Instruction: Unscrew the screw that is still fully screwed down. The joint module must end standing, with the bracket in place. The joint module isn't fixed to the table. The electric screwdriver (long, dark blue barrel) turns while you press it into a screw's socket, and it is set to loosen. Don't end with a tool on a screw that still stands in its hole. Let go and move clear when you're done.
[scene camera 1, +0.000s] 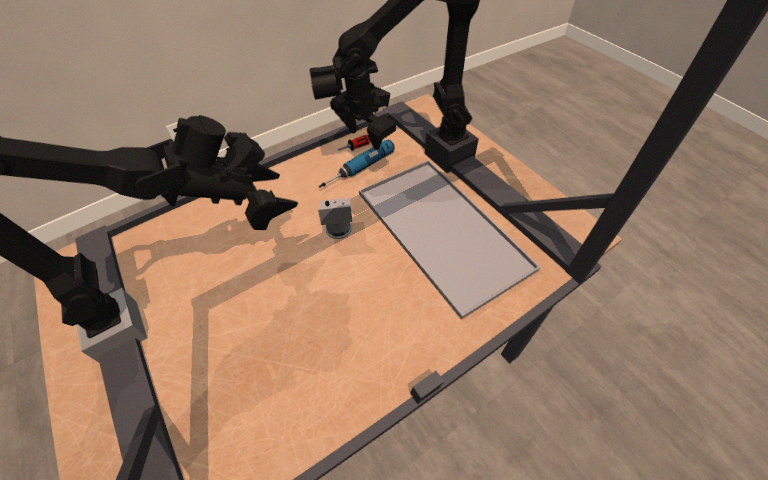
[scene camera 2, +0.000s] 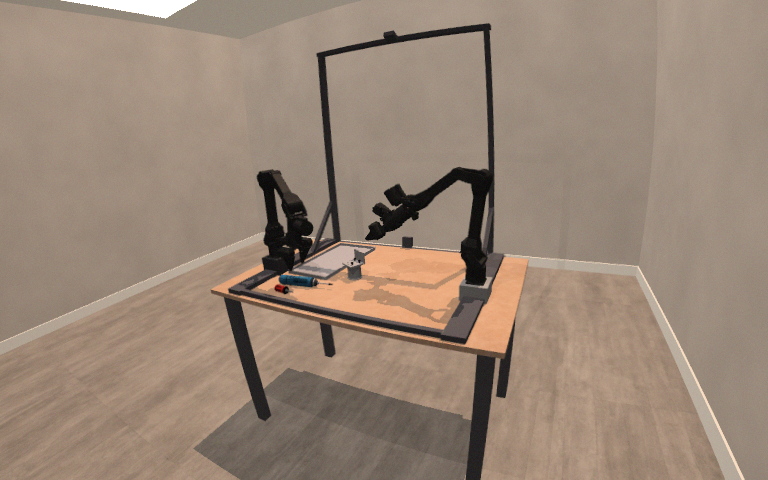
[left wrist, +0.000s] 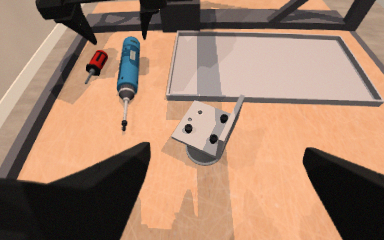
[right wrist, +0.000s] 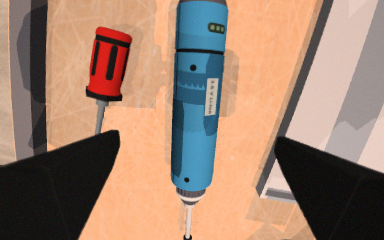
Observation:
In view: my left gripper (scene camera 1: 287, 190), my right gripper (scene camera 1: 365, 140), a shallow grey tray (scene camera 1: 465, 252), a blue electric screwdriver (scene camera 1: 357, 164) and a grey L-shaped bracket (scene camera 1: 335, 214).
The shallow grey tray is seen too in scene camera 2 (scene camera 2: 328, 263), in the left wrist view (left wrist: 314, 69) and in the right wrist view (right wrist: 334, 117). The blue electric screwdriver shows as well in the left wrist view (left wrist: 128, 76). The grey L-shaped bracket is seen too in the left wrist view (left wrist: 204, 125). The right wrist view misses the grey L-shaped bracket: it is out of frame.

